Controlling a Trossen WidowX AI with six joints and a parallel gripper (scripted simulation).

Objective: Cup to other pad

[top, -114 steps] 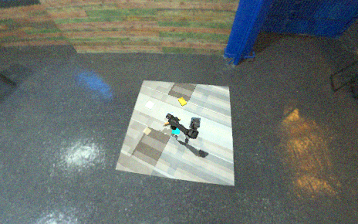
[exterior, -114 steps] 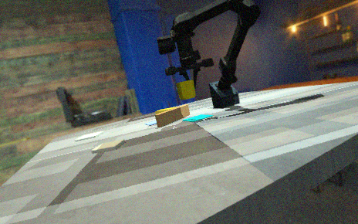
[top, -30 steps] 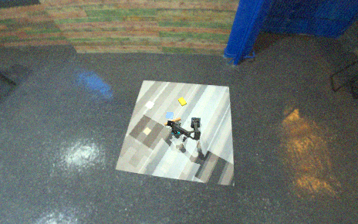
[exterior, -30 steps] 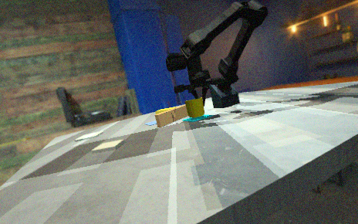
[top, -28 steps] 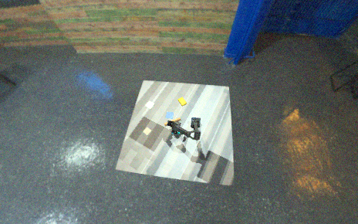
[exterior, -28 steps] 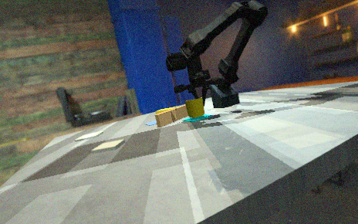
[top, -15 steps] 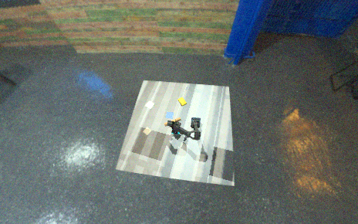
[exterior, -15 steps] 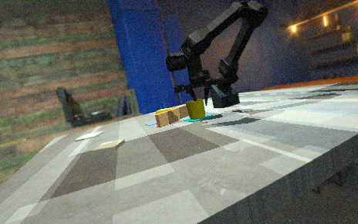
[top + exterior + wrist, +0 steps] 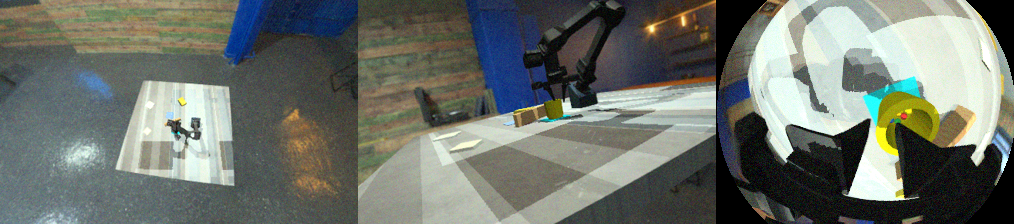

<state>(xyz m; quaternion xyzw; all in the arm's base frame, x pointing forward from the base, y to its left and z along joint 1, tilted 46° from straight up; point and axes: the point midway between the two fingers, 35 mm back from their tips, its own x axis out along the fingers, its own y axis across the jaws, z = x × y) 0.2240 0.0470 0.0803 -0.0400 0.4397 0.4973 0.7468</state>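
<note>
Now: gripper tip 2 cm short of the yellow cup, 1 cm to the left of it and 2 cm above it. Also, from my gripper tip: tan wooden block (6 cm ahead, 12 cm to the right, 4 cm below); light blue pad (10 cm ahead, 23 cm to the right, 6 cm below).
</note>
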